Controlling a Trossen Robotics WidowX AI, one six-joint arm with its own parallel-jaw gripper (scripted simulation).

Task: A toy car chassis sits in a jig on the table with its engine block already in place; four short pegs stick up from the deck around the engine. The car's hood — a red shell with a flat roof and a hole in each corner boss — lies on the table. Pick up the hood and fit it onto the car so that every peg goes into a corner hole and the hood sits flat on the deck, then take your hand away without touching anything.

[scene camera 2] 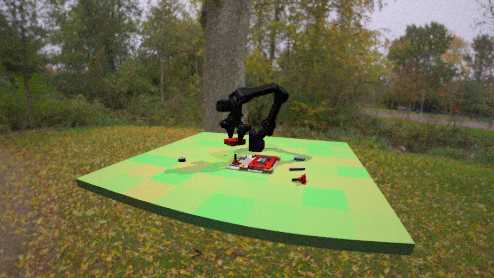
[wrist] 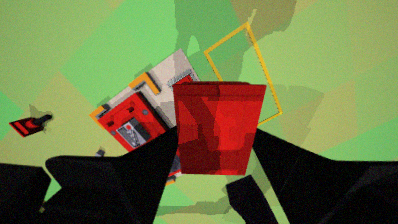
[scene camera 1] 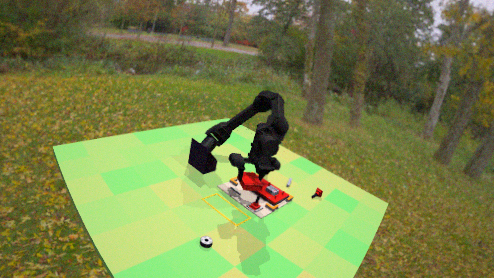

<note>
My gripper (scene camera 1: 249, 181) carries a red hood (wrist: 216, 121).
My gripper shows as well in the wrist view (wrist: 214, 129).
</note>
